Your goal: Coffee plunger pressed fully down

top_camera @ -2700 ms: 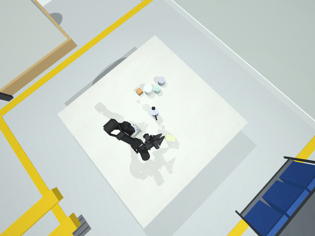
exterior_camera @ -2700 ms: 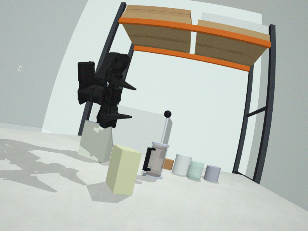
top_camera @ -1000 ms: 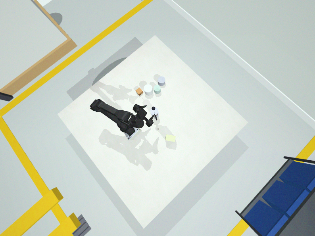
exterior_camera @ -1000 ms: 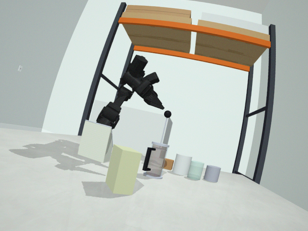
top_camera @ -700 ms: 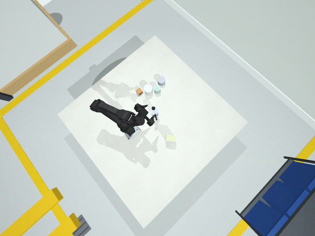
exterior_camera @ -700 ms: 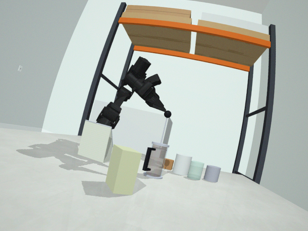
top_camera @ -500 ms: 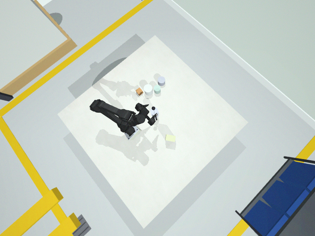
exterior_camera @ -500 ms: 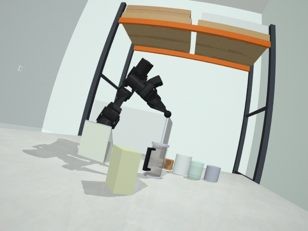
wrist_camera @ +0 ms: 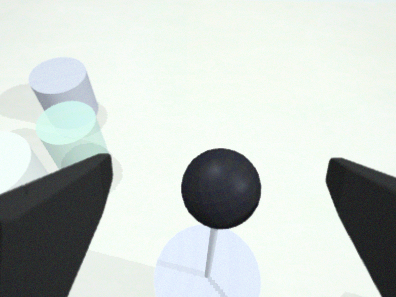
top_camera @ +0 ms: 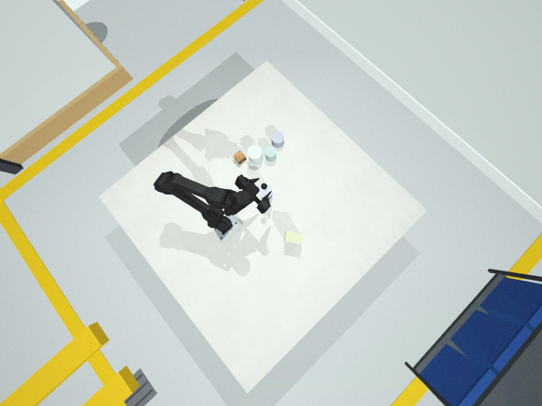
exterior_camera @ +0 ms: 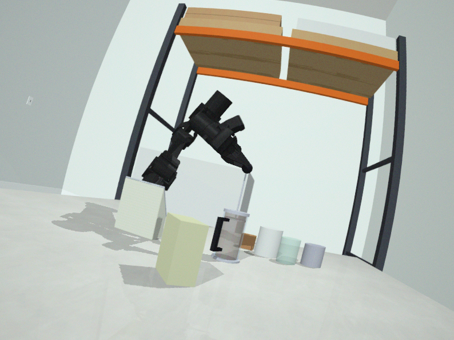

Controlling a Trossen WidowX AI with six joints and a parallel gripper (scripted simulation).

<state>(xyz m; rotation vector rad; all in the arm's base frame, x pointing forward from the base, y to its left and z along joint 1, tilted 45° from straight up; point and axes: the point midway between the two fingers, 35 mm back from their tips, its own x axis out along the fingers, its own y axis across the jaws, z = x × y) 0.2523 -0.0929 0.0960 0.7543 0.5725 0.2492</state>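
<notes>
Right now the coffee press is 13 cm below my gripper tip, 1 cm to the right of it and 1 cm behind it. The rest, counted from my gripper tip: pale yellow box: 26 cm to the right, 20 cm below, 6 cm behind; small block: 26 cm to the left, 23 cm below, 2 cm ahead.
</notes>
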